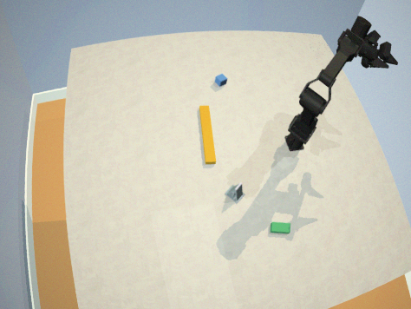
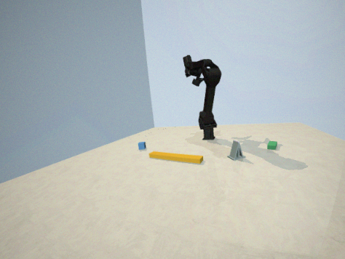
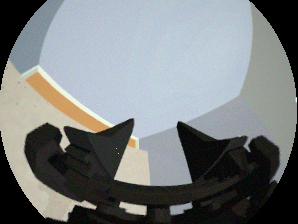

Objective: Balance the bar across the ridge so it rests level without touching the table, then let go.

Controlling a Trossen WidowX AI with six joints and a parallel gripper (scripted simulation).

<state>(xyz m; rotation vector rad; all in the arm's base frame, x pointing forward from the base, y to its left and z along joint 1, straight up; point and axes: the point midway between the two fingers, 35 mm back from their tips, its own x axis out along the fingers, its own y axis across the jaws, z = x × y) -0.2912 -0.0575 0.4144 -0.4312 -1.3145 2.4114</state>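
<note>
The yellow bar lies 64 cm ahead of my gripper tip, 40 cm below it and 3 cm to the right of it. From my gripper tip the other things lie so: blue cube: 54 cm ahead, 39 cm below, 27 cm to the right; green block: 48 cm ahead, 40 cm below, 35 cm to the left.
</note>
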